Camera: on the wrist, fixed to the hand. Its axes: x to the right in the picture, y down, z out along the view.
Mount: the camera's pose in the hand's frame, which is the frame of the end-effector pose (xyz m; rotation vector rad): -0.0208 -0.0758 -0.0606 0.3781 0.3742 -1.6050
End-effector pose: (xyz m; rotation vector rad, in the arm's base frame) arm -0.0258 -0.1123 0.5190 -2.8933 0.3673 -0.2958
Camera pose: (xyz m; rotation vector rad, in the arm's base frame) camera -0.0421 -0.0460 0.5910 -2.0361 -1.7718 -0.9363
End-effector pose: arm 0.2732 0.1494 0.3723 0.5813 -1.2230 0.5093
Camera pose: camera 0.3600 0.1314 0.3277 1.4655 -0.0426 -0.5327
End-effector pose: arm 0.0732 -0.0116 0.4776 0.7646 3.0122 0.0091
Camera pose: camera 0.0533 -0.0880 0.5378 1.4706 -2.3093 0.3699
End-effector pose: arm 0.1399 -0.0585 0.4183 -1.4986 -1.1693 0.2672
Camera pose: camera 0.1351 -0.1239 0.4928 0.0165 -1.5239 -0.8044
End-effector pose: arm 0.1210 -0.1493 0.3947 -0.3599 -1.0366 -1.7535
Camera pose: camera 0.0773 -0.1757 0.3096 -1.2335 1.2822 2.3872
